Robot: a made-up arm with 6 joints.
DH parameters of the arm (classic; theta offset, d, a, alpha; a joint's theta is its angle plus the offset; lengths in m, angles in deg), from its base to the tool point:
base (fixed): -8.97 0 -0.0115 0
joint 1: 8.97 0.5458 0.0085 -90
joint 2: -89 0 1.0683 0
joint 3: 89 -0.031 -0.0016 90
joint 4: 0 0.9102 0.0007 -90
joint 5: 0 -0.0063 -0.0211 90
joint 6: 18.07 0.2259 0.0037 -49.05
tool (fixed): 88.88 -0.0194 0 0
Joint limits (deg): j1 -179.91..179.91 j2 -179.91..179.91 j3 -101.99..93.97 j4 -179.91..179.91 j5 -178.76..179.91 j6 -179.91..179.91
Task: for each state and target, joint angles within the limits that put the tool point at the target. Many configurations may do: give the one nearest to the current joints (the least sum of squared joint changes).
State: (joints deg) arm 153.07 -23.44 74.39 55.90 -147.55 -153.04
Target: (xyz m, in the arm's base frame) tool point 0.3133 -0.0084 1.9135
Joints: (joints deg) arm 159.77 -43.85 82.74 58.01 -147.41 -152.69
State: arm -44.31 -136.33 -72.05 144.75 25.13 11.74
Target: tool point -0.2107 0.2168 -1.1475
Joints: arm -41.66 -132.20 -71.83 145.22 24.35 11.78
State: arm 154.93 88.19 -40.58 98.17 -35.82 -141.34
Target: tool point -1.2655 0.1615 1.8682
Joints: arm 179.91 74.99 -64.57 96.31 -27.02 -141.81
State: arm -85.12 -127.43 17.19 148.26 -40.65 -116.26
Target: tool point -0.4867 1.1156 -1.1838
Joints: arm -72.47 -152.04 5.63 145.92 -40.97 -116.47
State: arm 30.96 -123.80 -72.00 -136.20 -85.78 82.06
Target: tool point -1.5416 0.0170 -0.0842
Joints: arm 4.09 -83.91 -73.29 -132.68 -94.61 82.09
